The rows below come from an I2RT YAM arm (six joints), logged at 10 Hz.
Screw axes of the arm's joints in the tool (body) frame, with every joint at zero. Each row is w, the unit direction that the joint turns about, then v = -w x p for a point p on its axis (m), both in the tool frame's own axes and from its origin. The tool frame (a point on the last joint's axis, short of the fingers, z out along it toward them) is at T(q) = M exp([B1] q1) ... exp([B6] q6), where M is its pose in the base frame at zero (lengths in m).
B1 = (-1, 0, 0, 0, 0.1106, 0)
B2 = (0, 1, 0, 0.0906, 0, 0.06)
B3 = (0, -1, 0, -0.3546, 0, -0.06)
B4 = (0, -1, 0, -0.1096, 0, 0)
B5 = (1, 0, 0, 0, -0.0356, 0)
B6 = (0, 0, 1, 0, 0, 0)
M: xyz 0.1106 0 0.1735 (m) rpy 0 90 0 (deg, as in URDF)
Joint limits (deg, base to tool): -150..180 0..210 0..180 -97..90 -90..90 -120..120
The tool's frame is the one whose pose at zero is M.
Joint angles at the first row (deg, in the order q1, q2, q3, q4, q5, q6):
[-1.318, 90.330, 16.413, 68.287, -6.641, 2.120]
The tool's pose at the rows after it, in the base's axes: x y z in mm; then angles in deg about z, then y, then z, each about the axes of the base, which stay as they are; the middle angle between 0 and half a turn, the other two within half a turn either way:
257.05 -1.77 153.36 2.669 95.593 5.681
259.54 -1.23 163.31 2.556 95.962 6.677
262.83 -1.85 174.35 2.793 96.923 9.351
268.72 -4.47 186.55 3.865 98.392 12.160
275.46 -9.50 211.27 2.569 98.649 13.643
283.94 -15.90 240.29 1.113 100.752 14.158
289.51 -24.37 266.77 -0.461 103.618 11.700
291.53 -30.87 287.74 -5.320 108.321 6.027
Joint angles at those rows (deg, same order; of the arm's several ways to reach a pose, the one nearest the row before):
[-1.363, 88.614, 17.103, 65.876, -7.010, 1.979]
[-1.365, 85.592, 18.642, 60.930, -7.998, 1.715]
[-1.908, 82.599, 20.799, 54.743, -11.175, 1.418]
[-2.905, 80.382, 23.980, 47.715, -14.900, 1.615]
[-4.220, 77.013, 28.869, 39.064, -17.653, -0.206]
[-5.586, 74.629, 35.896, 27.327, -19.384, -2.718]
[-7.000, 73.359, 42.786, 16.226, -18.155, -5.017]
[-7.601, 72.719, 49.192, 4.712, -12.925, -9.678]

